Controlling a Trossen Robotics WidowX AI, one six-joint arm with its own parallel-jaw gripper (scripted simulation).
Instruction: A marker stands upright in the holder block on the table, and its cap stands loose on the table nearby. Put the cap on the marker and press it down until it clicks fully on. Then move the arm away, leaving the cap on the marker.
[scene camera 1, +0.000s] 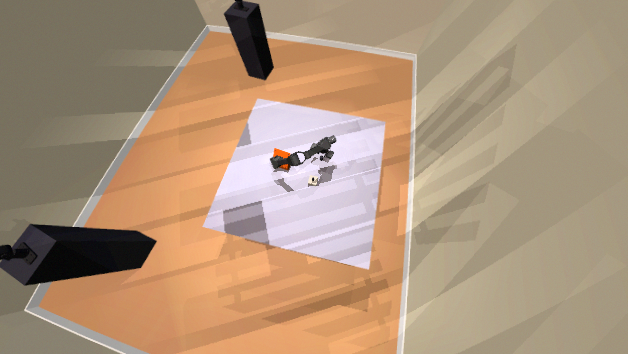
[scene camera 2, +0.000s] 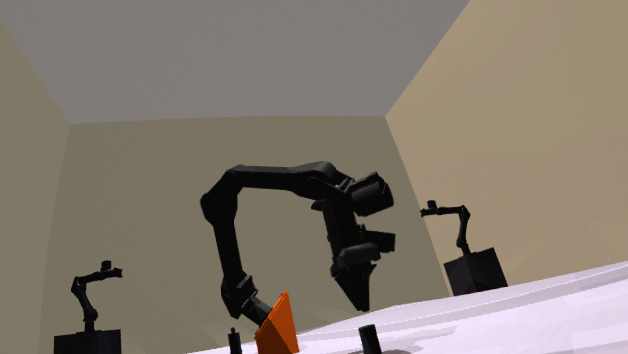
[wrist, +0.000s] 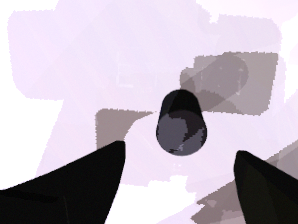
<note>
In view: the gripper (scene camera 2: 363, 311) and a dark cap (wrist: 181, 130).
The gripper shows as well in the wrist view (wrist: 179, 155).
</note>
